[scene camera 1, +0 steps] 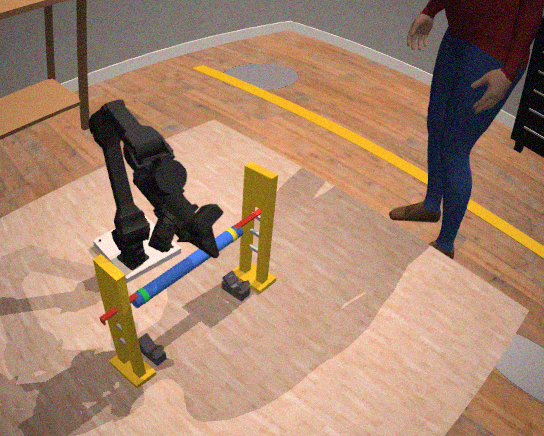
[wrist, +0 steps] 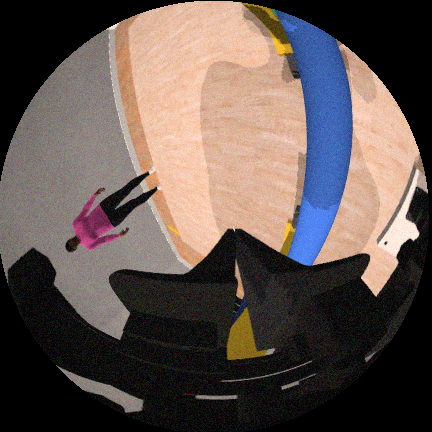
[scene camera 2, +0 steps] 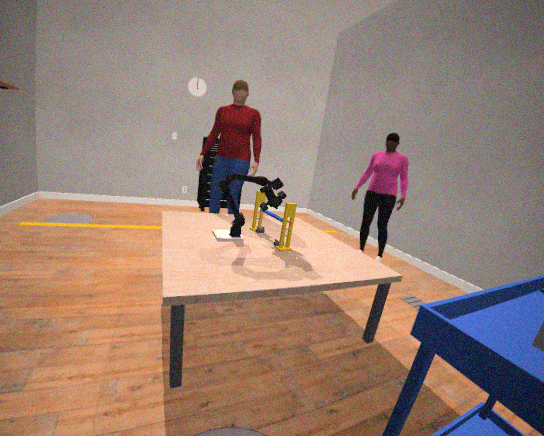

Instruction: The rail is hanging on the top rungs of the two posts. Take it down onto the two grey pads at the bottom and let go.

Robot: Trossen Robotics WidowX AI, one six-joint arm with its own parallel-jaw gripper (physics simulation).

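Where they show: gripper, between the fingertips: (scene camera 1: pixel 217 256) (wrist: pixel 233 234) (scene camera 2: pixel 276 208); arm's base, origin of its link: (scene camera 1: pixel 132 257) (scene camera 2: pixel 234 235).
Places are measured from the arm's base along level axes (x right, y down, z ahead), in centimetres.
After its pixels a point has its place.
Observation:
The blue rail (scene camera 1: pixel 184 266) @(x 5.6, y -16.9, z 24.6 cm) (scene camera 2: pixel 274 214) @(x 8.4, y -17.0, z 23.0 cm) (wrist: pixel 328 120) hangs between two yellow posts, the far post (scene camera 1: pixel 259 203) @(x -15.5, y -20.9, z 26.0 cm) (scene camera 2: pixel 258 214) @(x -16.2, y -10.5, z 25.9 cm) and the near post (scene camera 1: pixel 119 311) @(x 24.7, y -19.9, z 26.3 cm) (scene camera 2: pixel 288 225). Its ends rest on the red top rungs (scene camera 1: pixel 247 218) @(x -13.8, y -17.2, z 24.4 cm) (scene camera 1: pixel 108 315) @(x 25.6, y -17.1, z 23.4 cm). Two grey pads (scene camera 1: pixel 236 285) @(x -10.1, y -0.6, z 25.1 cm) (scene camera 1: pixel 153 349) @(x 17.7, y -1.6, z 25.3 cm) sit on the table at the feet of the posts. My gripper (scene camera 1: pixel 211 251) @(x 1.1, y -19.2, z 29.0 cm) (scene camera 2: pixel 268 203) @(x 1.1, y -19.2, z 29.0 cm) (wrist: pixel 233 234) @(x 1.1, y -19.2, z 29.0 cm) is shut with its fingertips together and nothing between them. In the wrist view the rail passes just to the right of the closed fingers.
The arm's white base plate (scene camera 1: pixel 106 246) @(x 2.4, y -0.2, z -8.4 cm) lies behind the rail. A person in a red top (scene camera 1: pixel 452 130) (scene camera 2: pixel 236 134) stands beyond the table and another in pink (scene camera 2: pixel 384 173) (wrist: pixel 92 227) by the wall. A blue cart (scene camera 2: pixel 456 329) stands in the foreground.

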